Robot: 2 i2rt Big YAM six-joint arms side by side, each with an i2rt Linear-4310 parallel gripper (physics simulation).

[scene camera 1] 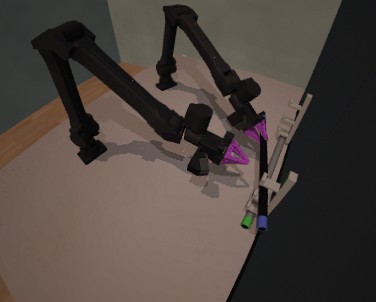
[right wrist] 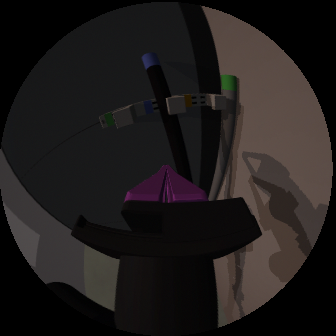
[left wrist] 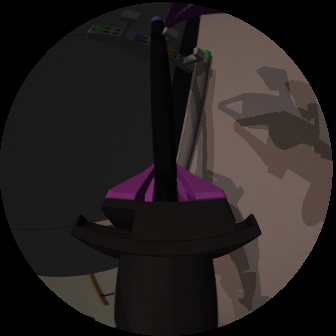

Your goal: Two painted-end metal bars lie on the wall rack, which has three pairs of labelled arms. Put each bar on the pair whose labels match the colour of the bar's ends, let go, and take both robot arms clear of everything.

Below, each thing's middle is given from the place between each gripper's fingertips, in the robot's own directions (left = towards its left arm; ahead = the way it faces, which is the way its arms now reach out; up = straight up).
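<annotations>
My right gripper is 4 cm short of the blue-ended black bar (scene camera 1: pixel 262 219), 8 cm to the right of it and 4 cm above it. As for the rack arm (scene camera 1: pixel 281 190), I see it 7 cm to the right of my right hand, 8 cm ahead of it and 3 cm below it.
My left hand, meanwhile, is 80 mm to the left of the blue-ended black bar, 10 mm short of it and 10 mm below it. Counted from that left hand, the rack arm is 230 mm to the right, 50 mm ahead and 20 mm above.
</annotations>
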